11 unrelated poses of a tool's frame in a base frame.
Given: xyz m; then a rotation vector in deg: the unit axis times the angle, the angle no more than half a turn.
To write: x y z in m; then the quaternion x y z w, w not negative. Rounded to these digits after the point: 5 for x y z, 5 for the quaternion.
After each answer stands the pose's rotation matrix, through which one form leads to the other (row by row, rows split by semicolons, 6 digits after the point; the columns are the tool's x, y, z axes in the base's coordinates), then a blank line. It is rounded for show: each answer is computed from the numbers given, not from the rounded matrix.
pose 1, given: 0.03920, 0.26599, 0.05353, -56.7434, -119.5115, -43.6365
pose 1, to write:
0.03920, 0.26599, 0.05353, -0.38191, -0.80437, -0.29369, 0.34768
-0.466526 0.818614 -0.334999; 0.410167 0.535779 0.738041; 0.783656 0.206910 -0.585723

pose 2, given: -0.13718, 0.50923, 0.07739, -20.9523, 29.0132, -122.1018
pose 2, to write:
-0.13718, 0.50923, 0.07739, -0.14752, 0.20428, -0.85969, 0.44433
-0.561608 0.703715 0.435180; -0.824255 -0.521675 -0.220133; 0.072112 -0.482328 0.873018

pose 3, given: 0.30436, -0.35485, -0.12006, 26.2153, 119.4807, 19.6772
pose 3, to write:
0.30436, -0.35485, -0.12006, 0.18673, 0.85107, 0.14016, 0.47028
-0.487939 0.186018 0.852826; 0.449679 0.890970 0.062943; -0.748134 0.414211 -0.518387

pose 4, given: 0.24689, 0.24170, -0.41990, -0.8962, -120.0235, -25.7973
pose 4, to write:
0.24689, 0.24170, -0.41990, -0.00641, -0.85823, -0.18446, 0.47894
-0.541154 0.187692 -0.819710; -0.165693 0.931865 0.322760; 0.824438 0.310483 -0.473183

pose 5, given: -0.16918, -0.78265, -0.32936, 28.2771, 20.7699, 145.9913
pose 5, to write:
-0.16918, -0.78265, -0.32936, 0.18197, 0.13366, 0.93951, 0.25757
-0.801086 -0.435334 0.410787; 0.532626 -0.831584 0.157411; 0.273077 0.344896 0.898040

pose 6, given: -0.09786, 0.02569, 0.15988, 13.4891, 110.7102, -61.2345
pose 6, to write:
-0.09786, 0.02569, 0.15988, 0.09498, 0.77950, -0.43115, 0.44437
-0.587024 0.531248 0.610883; -0.235113 0.610183 -0.756570; -0.774677 -0.587752 -0.233289

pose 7, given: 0.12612, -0.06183, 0.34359, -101.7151, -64.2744, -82.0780
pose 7, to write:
0.12612, -0.06183, 0.34359, -0.66721, -0.42161, -0.53840, 0.29529
0.064734 0.880580 0.469455; 0.244644 -0.470089 0.848036; 0.967450 0.059953 -0.245859

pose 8, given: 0.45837, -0.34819, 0.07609, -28.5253, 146.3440, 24.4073
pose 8, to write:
0.45837, -0.34819, 0.07609, -0.18283, 0.93796, 0.15643, 0.24968
-0.808468 -0.421082 0.411181; -0.264849 0.884207 0.384751; -0.525581 0.202158 -0.826376

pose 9, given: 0.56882, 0.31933, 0.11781, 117.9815, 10.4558, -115.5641
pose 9, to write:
0.56882, 0.31933, 0.11781, 0.70725, 0.06268, -0.69275, 0.12636
0.032327 0.263733 -0.964054; -0.086418 -0.960208 -0.265578; -0.995734 0.091897 -0.008249

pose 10, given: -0.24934, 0.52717, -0.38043, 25.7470, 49.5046, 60.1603
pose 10, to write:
-0.24934, 0.52717, -0.38043, 0.20597, 0.39603, 0.48127, 0.75440
0.223086 -0.563000 0.795779; 0.889279 0.451912 0.070423; -0.399270 0.691959 0.601479

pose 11, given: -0.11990, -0.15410, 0.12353, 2.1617, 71.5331, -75.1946
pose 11, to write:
-0.11990, -0.15410, 0.12353, 0.01639, 0.54230, -0.57006, 0.61699
-0.238114 0.721214 0.650502; -0.685665 0.349529 -0.638509; -0.687870 -0.598064 0.411283

